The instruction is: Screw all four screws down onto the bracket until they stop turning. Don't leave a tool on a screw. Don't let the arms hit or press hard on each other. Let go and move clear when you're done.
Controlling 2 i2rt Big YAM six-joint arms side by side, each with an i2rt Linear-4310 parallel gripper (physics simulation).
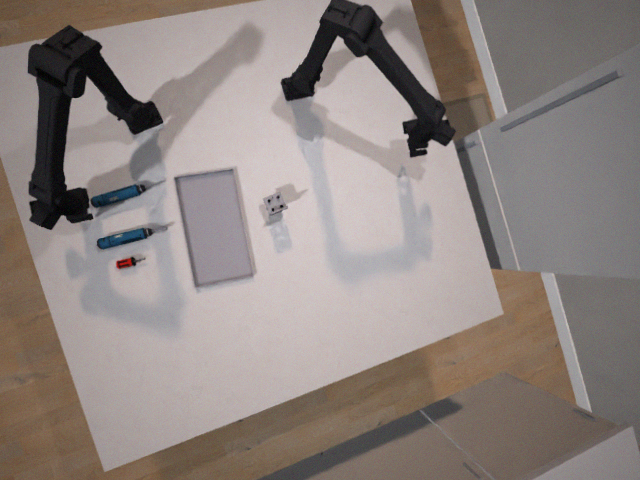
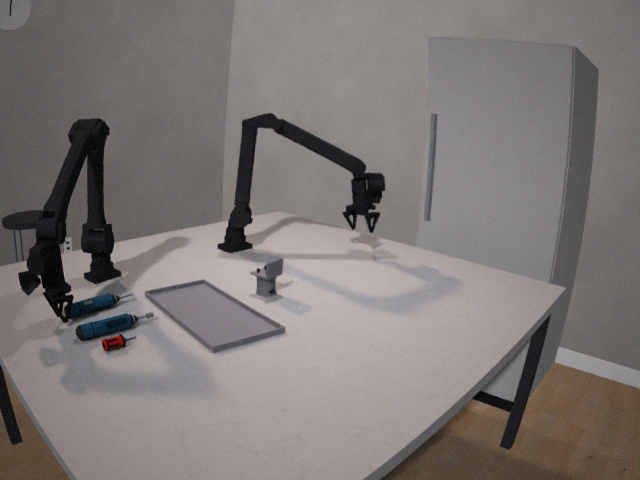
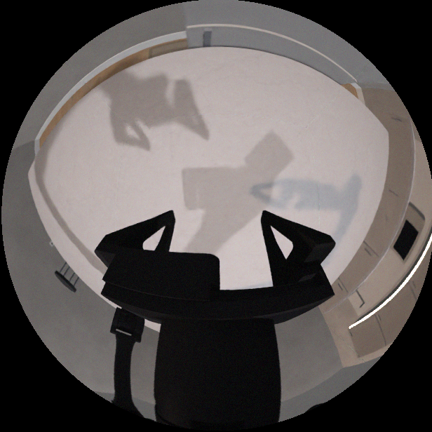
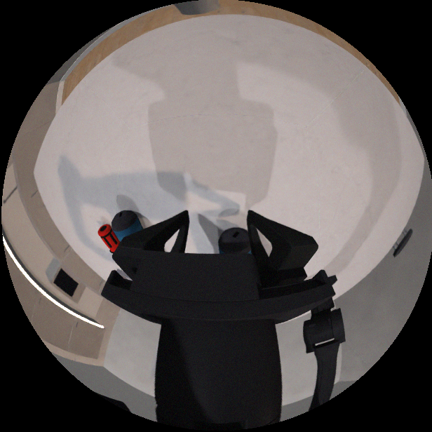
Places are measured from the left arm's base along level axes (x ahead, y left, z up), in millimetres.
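Pixels of known places: left gripper, fingertip midpoint: point(image 1: 408, 145) point(image 2: 362, 231); right gripper, fingertip midpoint: point(image 1: 89, 210) point(image 2: 62, 319); left arm's base, origin of the base link: point(image 1: 297, 88) point(image 2: 234, 248); right arm's base, origin of the base link: point(image 1: 143, 118) point(image 2: 102, 276).
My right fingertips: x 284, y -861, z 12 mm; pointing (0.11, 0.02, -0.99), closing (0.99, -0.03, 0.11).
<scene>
Ahead of a thing's pixels: the offset from my right fingertips to its top centre.
A small grey bracket point(image 1: 275, 205) point(image 2: 266, 285) stands upright right of the tray. Several dark screw heads show on it; how deep they sit is too small to tell. Two blue screwdrivers, the upper one @(dz +29, dx -27, dy +138 mm) point(image 1: 117, 195) point(image 2: 96, 304) point(image 4: 235, 242) and the lower one @(dz +29, dx +129, dy +119 mm) point(image 1: 124, 238) point(image 2: 108, 326) point(image 4: 128, 229), lie at the left with a short red screwdriver point(image 1: 125, 263) point(image 2: 113, 342) point(image 4: 108, 238). My right gripper point(image 1: 90, 206) point(image 2: 67, 310) point(image 4: 217, 214) is partly open and empty, low at the upper blue screwdriver's butt end. My left gripper point(image 1: 418, 152) point(image 2: 362, 228) point(image 3: 217, 214) is wide open, empty, above the table at the right.
A shallow grey tray @(dz +5, dx +173, dy +400 mm) point(image 1: 245, 222) point(image 2: 248, 339) lies between the screwdrivers and the bracket. The lower blue screwdriver and the red one lie close beside my right gripper. The two arms are far apart. A tall fridge point(image 2: 496, 155) stands beyond the table's right side.
</scene>
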